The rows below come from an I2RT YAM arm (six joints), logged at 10 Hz.
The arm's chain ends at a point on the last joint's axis. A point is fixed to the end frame.
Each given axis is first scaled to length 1.
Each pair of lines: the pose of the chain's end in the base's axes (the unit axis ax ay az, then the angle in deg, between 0 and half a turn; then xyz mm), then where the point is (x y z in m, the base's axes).
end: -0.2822, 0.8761, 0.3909, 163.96, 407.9, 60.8, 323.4
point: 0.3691 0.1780 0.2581
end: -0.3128, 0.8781, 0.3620, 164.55, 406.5, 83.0, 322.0
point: 0.3644 0.1939 0.2484
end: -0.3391, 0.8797, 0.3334, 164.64, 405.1, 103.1, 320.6
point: 0.3616 0.2079 0.2392
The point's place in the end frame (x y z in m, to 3 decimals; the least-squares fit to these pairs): 0.017 0.048 0.130
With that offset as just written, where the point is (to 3 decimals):
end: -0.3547, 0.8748, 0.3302, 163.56, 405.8, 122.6, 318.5
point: 0.362 0.226 0.236
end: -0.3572, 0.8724, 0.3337, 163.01, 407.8, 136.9, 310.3
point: 0.365 0.241 0.228
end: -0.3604, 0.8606, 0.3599, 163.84, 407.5, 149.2, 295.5
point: 0.360 0.256 0.220
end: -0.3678, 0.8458, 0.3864, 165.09, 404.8, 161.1, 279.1
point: 0.351 0.269 0.209
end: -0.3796, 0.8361, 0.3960, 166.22, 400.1, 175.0, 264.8
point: 0.341 0.282 0.197
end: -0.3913, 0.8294, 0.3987, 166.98, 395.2, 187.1, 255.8
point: 0.333 0.292 0.189
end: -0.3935, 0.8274, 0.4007, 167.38, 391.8, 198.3, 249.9
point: 0.328 0.303 0.183
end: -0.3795, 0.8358, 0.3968, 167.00, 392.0, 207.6, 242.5
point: 0.332 0.314 0.175
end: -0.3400, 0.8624, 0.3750, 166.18, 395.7, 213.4, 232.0
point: 0.345 0.322 0.161
